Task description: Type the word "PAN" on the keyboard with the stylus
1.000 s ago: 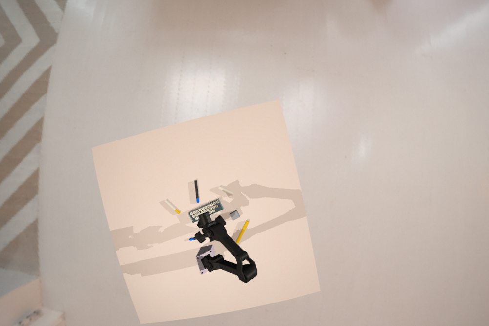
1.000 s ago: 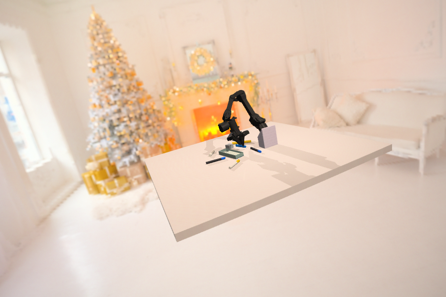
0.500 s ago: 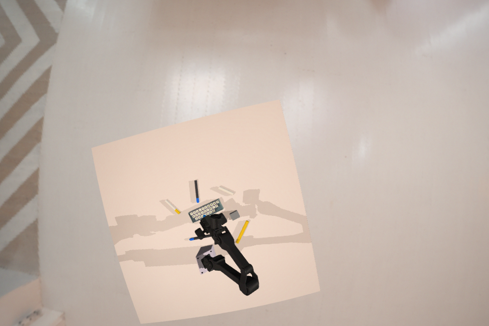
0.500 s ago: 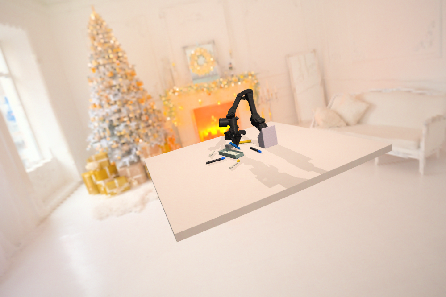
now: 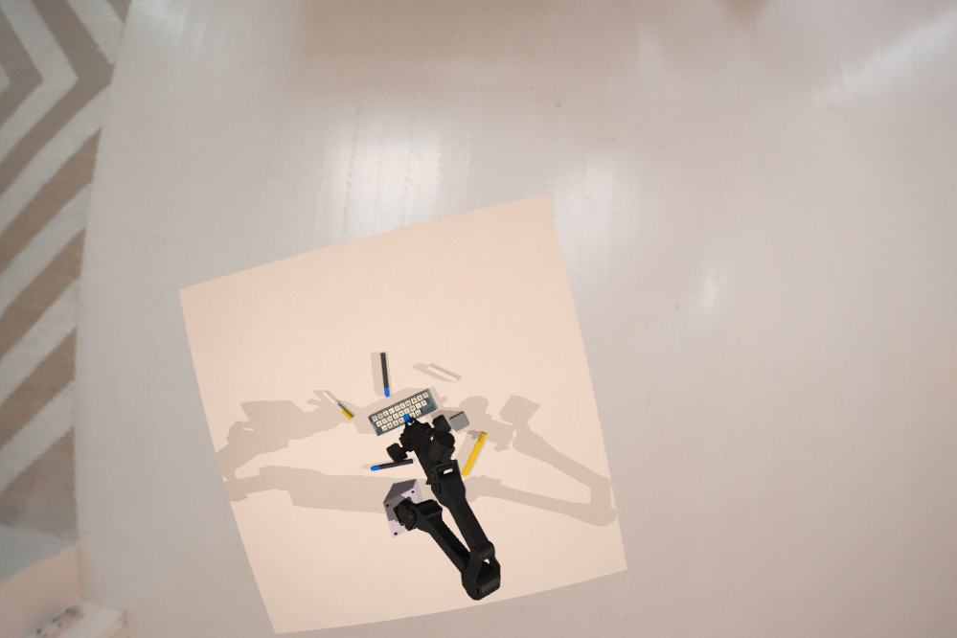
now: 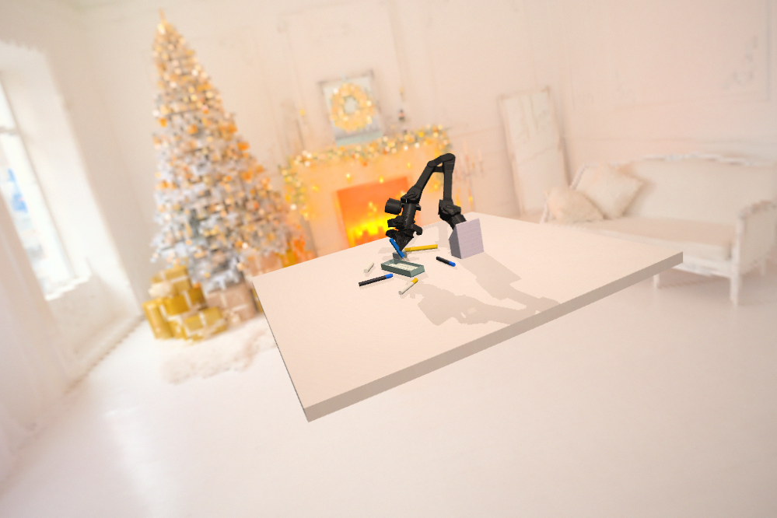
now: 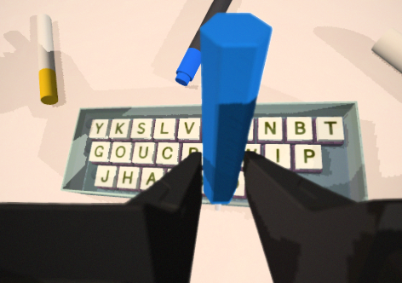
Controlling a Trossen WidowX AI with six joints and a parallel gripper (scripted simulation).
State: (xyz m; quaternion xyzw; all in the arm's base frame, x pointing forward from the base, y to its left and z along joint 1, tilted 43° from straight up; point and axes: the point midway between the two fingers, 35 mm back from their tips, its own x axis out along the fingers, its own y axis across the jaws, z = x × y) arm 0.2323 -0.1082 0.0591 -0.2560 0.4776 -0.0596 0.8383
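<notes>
Right now my gripper tip is 5 cm above the grey stylus tip, 2 cm past it and 1 cm to the right of it. Round my gripper tip: blue stylus 2 cm below, 1 cm behind; then N key 6 cm below, 4 cm ahead, 2 cm to the right; then grey cube 13 cm to the right, 7 cm behind, 6 cm below.
</notes>
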